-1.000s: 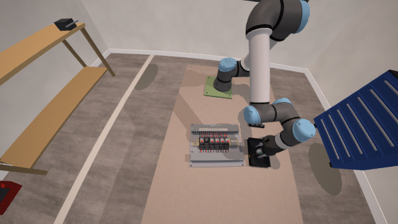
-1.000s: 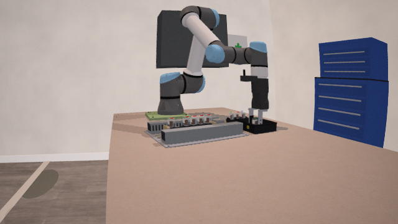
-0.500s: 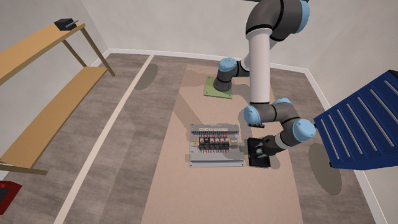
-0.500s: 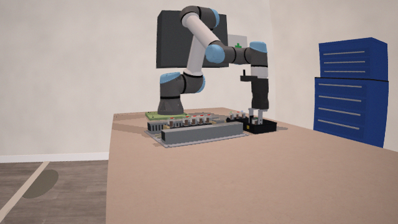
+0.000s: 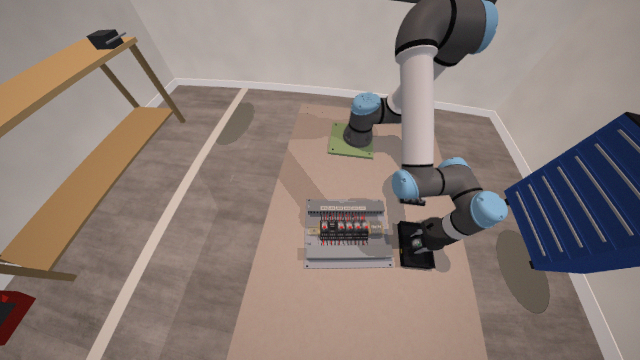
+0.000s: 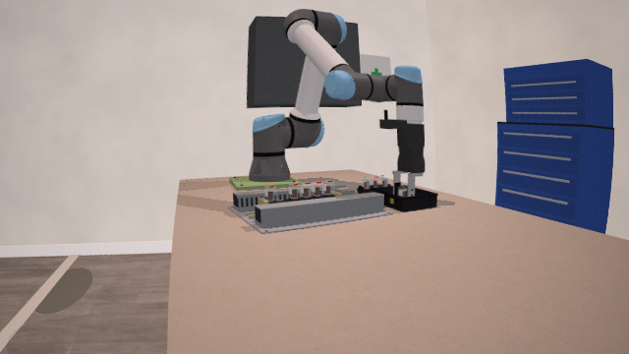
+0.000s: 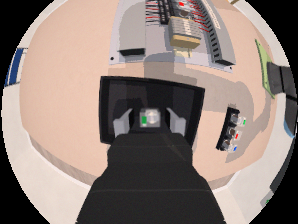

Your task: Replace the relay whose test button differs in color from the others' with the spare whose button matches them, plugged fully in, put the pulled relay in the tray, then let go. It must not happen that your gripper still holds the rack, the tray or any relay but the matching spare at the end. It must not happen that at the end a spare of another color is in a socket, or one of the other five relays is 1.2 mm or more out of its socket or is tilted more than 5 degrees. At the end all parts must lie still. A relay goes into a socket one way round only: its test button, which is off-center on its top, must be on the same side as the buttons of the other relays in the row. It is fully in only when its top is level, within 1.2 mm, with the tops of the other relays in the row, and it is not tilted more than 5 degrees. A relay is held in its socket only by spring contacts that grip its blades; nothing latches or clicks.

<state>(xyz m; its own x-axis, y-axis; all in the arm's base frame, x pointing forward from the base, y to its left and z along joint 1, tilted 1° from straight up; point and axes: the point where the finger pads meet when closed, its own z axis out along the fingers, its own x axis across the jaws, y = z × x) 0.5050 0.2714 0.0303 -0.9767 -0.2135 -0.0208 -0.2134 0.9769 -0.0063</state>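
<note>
Right now my hand is 20 mm above the black tray. Also, from my hand: grey panel (10 mm behind, 260 mm to the right, 30 mm below); black spare holder (190 mm behind, 30 mm below).
</note>
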